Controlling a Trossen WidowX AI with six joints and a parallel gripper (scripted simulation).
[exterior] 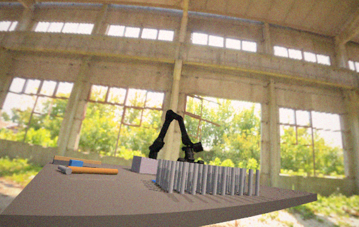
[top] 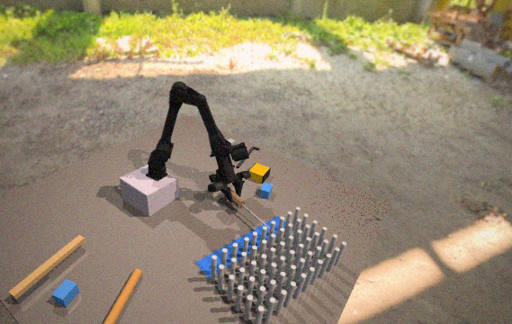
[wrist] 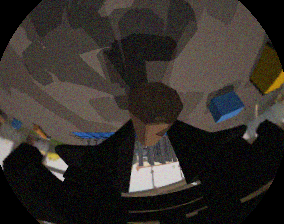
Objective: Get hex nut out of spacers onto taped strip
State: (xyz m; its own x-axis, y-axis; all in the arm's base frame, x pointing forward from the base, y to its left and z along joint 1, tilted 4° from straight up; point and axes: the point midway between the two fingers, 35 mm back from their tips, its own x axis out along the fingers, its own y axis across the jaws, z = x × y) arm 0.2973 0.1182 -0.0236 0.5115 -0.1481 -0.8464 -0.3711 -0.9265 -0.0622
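Now: the blue taped strip 150 mm to the right of my gripper tip, 140 mm ahead of it and 40 mm below it. The rest, counted from my gripper tip: yellow block: 260 mm to the left, 20 mm below, 10 mm behind.
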